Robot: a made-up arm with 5 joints.
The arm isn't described. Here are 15 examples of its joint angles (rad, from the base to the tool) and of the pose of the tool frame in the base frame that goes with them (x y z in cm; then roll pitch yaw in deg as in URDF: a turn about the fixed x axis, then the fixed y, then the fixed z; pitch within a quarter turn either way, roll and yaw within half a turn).
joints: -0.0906 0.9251 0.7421 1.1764 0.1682
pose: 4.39 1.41 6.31 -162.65 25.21 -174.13
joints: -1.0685 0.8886 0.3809 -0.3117 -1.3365
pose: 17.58 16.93 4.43 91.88 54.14 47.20
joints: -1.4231 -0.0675 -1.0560 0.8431 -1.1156
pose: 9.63 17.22 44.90 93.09 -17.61 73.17
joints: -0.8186 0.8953 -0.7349 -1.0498 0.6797
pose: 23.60 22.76 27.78 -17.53 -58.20 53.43
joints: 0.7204 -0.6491 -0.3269 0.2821 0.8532
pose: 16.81 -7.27 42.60 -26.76 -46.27 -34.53
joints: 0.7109 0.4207 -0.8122 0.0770 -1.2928
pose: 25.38 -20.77 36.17 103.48 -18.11 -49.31
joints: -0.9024 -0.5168 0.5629 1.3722 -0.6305
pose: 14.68 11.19 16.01 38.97 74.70 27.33
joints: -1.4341 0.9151 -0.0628 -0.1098 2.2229
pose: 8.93 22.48 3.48 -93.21 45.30 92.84
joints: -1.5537 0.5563 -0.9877 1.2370 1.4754
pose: 4.03 25.49 21.18 -50.39 42.94 99.55
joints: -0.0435 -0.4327 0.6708 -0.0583 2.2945
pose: 25.19 -0.39 18.22 -103.16 13.97 9.95
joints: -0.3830 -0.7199 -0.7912 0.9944 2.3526
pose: 13.75 1.89 41.08 -111.63 -25.20 29.69
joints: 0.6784 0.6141 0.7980 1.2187 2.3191
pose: 4.10 -0.58 11.17 70.25 25.09 133.24
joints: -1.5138 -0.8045 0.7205 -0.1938 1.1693
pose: 4.06 17.63 26.80 -42.45 -20.71 93.69
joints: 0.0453 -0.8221 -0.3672 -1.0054 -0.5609
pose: -1.70 -0.09 43.43 -128.03 -48.24 -173.76
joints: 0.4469 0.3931 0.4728 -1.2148 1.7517
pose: 27.93 -10.28 17.15 -76.62 -20.29 -16.92
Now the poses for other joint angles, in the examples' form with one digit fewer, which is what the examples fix.
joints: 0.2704 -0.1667 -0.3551 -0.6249 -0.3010
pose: 19.9 -3.6 43.7 57.0 -72.2 -29.4
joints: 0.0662 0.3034 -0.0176 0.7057 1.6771
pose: 26.5 -0.7 12.6 -57.6 54.9 10.3
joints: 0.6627 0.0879 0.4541 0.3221 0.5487
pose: 23.4 -11.5 13.1 -2.4 41.7 -34.7
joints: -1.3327 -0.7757 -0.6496 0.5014 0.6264
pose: 3.9 4.7 46.7 -14.3 -60.4 82.5
